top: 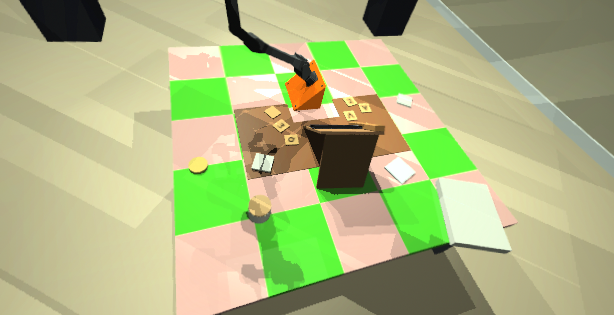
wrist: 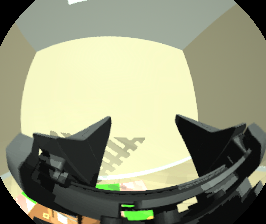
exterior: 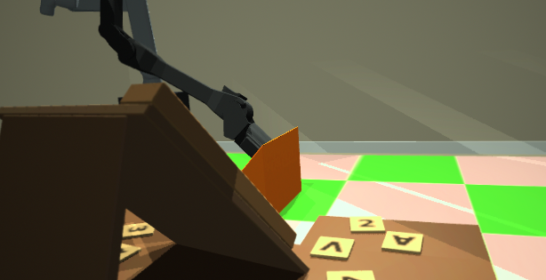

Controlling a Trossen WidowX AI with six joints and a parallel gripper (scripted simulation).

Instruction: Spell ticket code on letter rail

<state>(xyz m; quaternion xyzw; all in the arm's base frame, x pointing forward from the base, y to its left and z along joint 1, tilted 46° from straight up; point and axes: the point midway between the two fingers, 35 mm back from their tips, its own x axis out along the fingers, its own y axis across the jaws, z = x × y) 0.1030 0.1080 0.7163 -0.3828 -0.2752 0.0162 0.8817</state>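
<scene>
My gripper tip is 69 cm above the tan tile, 26 cm to the right of it and 5 cm short of it. Also, from my gripper tip: ticket: 62 cm below, 47 cm to the left, 16 cm ahead; then white slab: 92 cm to the left, 68 cm below, 63 cm ahead.
</scene>
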